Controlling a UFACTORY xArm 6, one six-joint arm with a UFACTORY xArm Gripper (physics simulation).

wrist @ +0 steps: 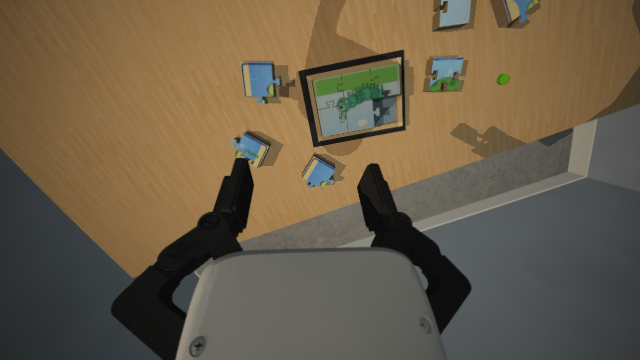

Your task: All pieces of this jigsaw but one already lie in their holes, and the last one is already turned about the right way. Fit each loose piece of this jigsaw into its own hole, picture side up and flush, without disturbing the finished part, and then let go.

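Places are measured from the arm's base along level axes (x ahead, y left, z up), in millimetres.
Where they show: gripper, fingertip midpoint: (308,173).
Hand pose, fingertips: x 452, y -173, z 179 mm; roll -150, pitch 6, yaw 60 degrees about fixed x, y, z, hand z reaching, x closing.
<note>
Things, the pixels of their top centre, and the offset from my fingertips. "pt": a spot on its surface instead. Level surfaces: height alone.
- black-rimmed tray at a spot on its surface: (357,61) pt dx -83, dy +143, dz -311 mm
- pale blue loose piece at its top centre: (455,3) dx -92, dy +339, dz -289 mm
- green disc at its top centre: (504,79) dx +85, dy +427, dz -306 mm
- wooden table at its surface level: dz -313 mm
The jigsaw (360,120) lies in a black-rimmed tray (357,61), with green pieces along its top and pale blue ones below around a green caterpillar. An open, shaded hole (389,112) is at its lower right corner. A pale blue loose piece (456,14) lies picture side up at the top edge of the view, partly cut off. Another loose piece (446,74), blue with green, lies right of the tray. Which one matches the hole I cannot tell. My gripper (308,173) is open and empty, high above the table, its fingertips on the near side of the tray.
Blue and cream pieces lie left of the tray (258,80), by the left fingertip (251,149) and between the fingertips in view (318,171). Another piece (520,9) is at the top right. A green disc (503,79) lies on the wooden table (150,100). The table's edge runs behind the fingers.
</note>
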